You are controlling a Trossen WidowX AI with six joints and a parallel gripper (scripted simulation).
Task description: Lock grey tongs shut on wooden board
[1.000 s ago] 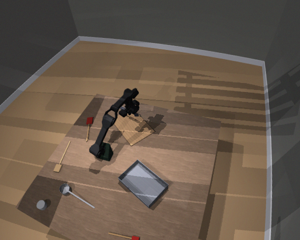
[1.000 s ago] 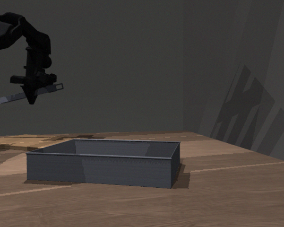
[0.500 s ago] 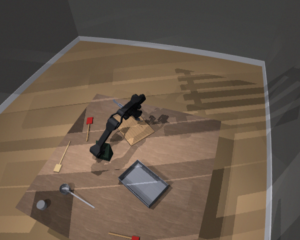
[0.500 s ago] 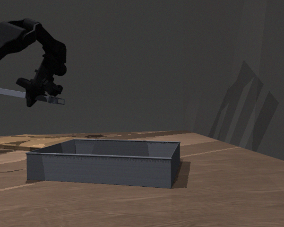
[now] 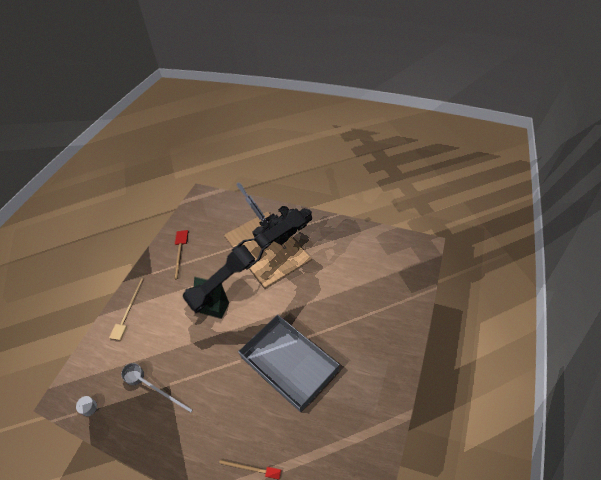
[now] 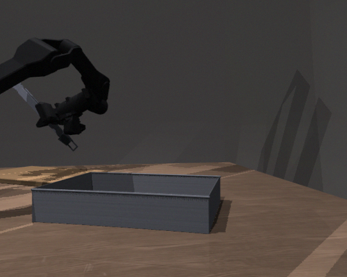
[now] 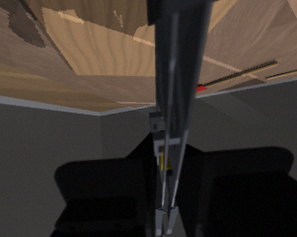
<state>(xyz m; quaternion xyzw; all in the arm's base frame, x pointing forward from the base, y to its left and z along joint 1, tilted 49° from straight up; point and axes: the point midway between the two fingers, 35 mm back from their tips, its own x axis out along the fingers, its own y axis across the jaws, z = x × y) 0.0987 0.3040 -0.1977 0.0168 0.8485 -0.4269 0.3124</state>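
Right now the wooden board is 160 mm below my gripper tip. From my gripper tip the other things lie so: roasting tin: 460 mm to the right, 320 mm ahead, 140 mm below; red spatula: 370 mm behind, 160 mm below, 140 mm to the right.
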